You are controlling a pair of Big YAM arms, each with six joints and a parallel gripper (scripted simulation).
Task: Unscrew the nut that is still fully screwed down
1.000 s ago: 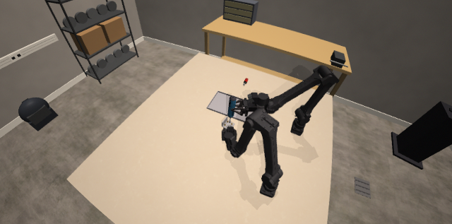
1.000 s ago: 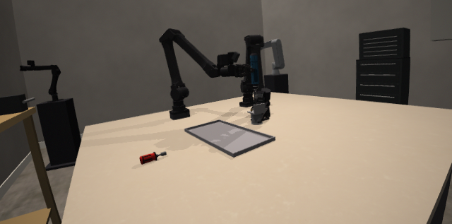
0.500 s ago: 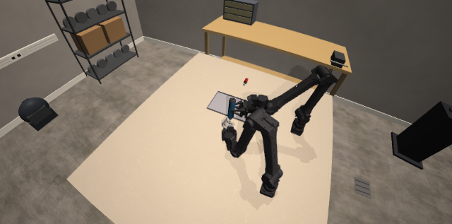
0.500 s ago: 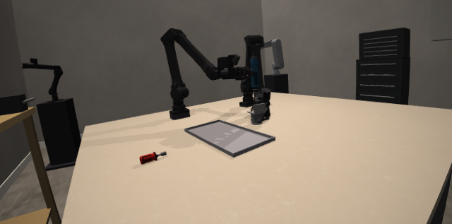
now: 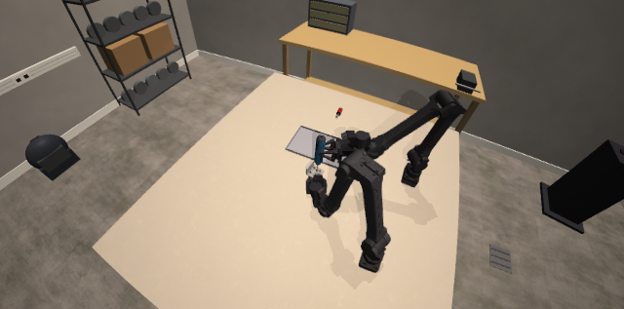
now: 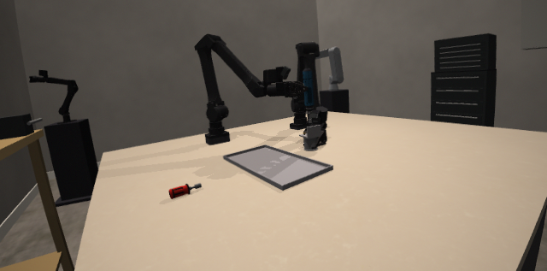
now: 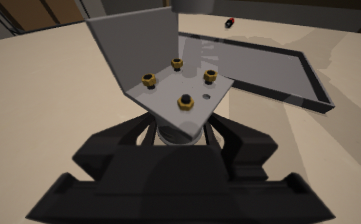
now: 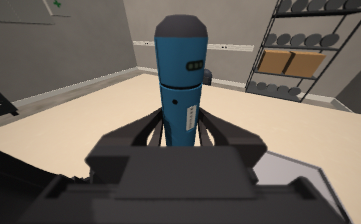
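Now: left hand 1 cm below the joint module. From my left hand the other things lie so: red-handled tool: 17 cm ahead, 55 cm to the right, 1 cm below; bracket: 5 cm above; grey tray: 7 cm ahead, 22 cm to the right, 2 cm below.
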